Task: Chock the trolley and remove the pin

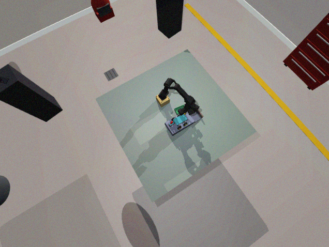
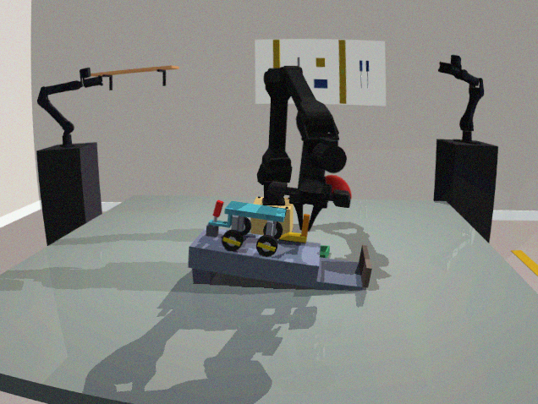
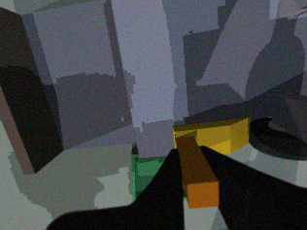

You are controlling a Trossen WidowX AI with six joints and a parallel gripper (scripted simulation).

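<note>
My gripper tip is 2 cm to the left of the yellow chock and 1 cm above it. Also, from my gripper tip: brown end stop 7 cm ahead, 13 cm to the left, 6 cm below; then purple ramp 4 cm ahead, 11 cm to the right, 5 cm below; then trolley 4 cm ahead, 12 cm to the right, 2 cm above.
</note>
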